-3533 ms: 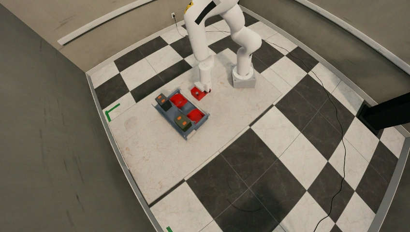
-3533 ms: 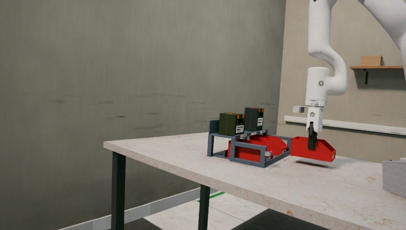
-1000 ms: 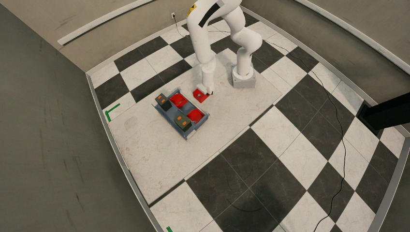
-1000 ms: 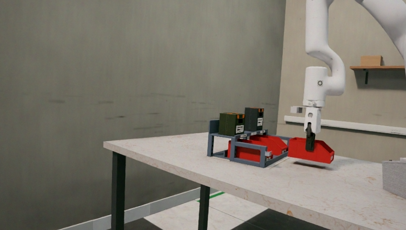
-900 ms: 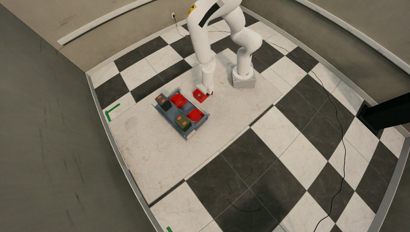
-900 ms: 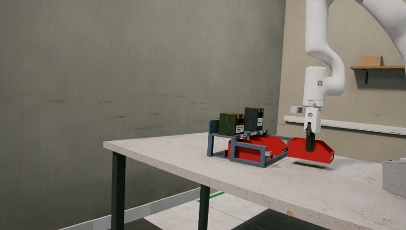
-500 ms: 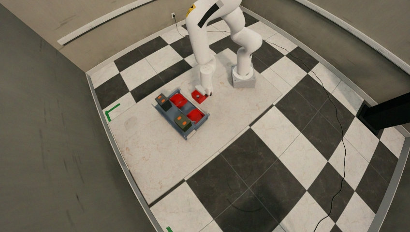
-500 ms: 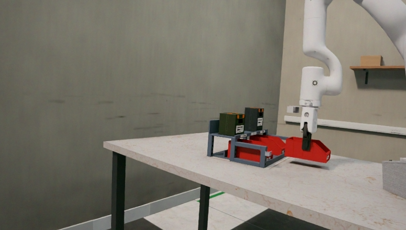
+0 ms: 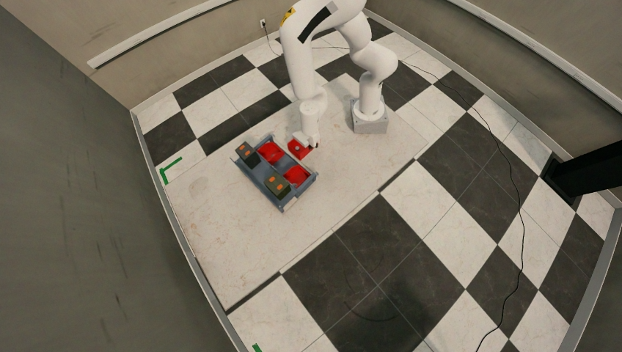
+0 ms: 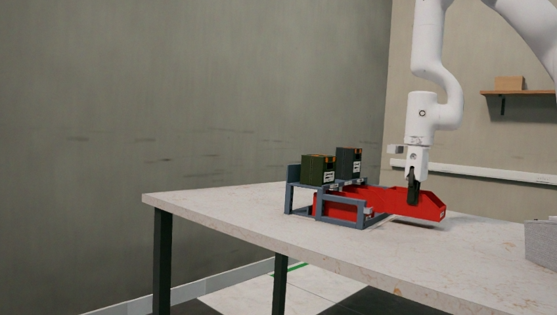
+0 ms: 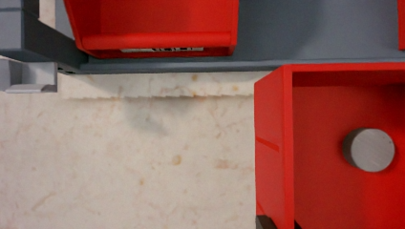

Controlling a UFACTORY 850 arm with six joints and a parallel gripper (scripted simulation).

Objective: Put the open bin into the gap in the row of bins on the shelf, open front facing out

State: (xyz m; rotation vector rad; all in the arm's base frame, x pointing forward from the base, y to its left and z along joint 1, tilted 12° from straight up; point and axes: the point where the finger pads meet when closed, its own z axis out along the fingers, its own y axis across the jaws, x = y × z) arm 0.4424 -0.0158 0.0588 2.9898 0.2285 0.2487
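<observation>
My hand is 1 cm short of the red open bin, 5 cm to the left of it and 2 cm above it. Also, from my hand: grey-blue shelf: 23 cm ahead, 2 cm to the right, 3 cm below; then large grey disc: 4 cm behind, 8 cm to the right, 5 cm below; then dark grey box: 31 cm ahead, 12 cm to the right, 7 cm above.
</observation>
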